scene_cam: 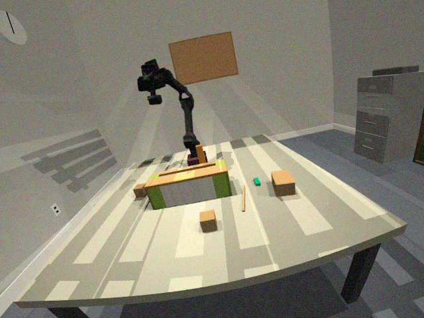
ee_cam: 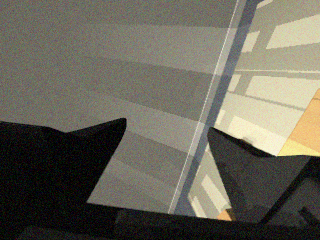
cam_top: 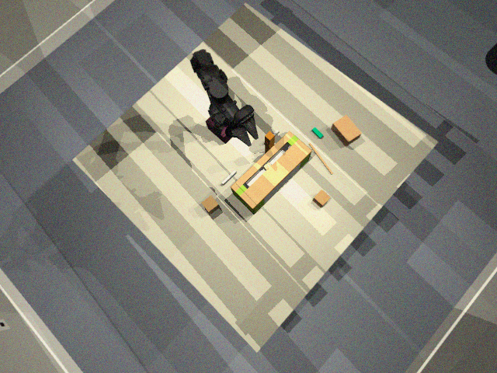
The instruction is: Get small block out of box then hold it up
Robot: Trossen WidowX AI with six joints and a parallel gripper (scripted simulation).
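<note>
Now: the box 470 mm below my gripper tip, 70 mm to the left of it and 30 mm behind it. Round my gripper tip: thin wooden stick: 530 mm below, 320 mm to the left, 90 mm ahead; teal block: 520 mm below, 400 mm to the left, 20 mm behind.
</note>
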